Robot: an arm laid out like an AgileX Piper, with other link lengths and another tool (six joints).
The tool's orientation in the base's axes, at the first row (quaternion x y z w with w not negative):
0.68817, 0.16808, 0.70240, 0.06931
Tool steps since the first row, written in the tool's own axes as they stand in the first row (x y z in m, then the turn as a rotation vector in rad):
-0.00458, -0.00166, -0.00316, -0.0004, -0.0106, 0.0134
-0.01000, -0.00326, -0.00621, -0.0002, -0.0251, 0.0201
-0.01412, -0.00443, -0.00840, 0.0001, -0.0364, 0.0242
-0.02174, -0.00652, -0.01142, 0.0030, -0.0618, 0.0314
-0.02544, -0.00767, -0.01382, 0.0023, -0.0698, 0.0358
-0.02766, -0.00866, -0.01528, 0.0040, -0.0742, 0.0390
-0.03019, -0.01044, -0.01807, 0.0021, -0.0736, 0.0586
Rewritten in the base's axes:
-0.00315, -0.00040, -0.00486, 0.0119, 0.0117, -0.0039
-0.00615, -0.00112, -0.01049, 0.0165, 0.0262, -0.0086
-0.00830, -0.00169, -0.01476, 0.0191, 0.0374, -0.0121
-0.01124, -0.00266, -0.02263, 0.0227, 0.0631, -0.0178
-0.01361, -0.00314, -0.02649, 0.0260, 0.0710, -0.0211
-0.01509, -0.00315, -0.02891, 0.0285, 0.0761, -0.0210
-0.01798, -0.00272, -0.03188, 0.0481, 0.0777, -0.0226

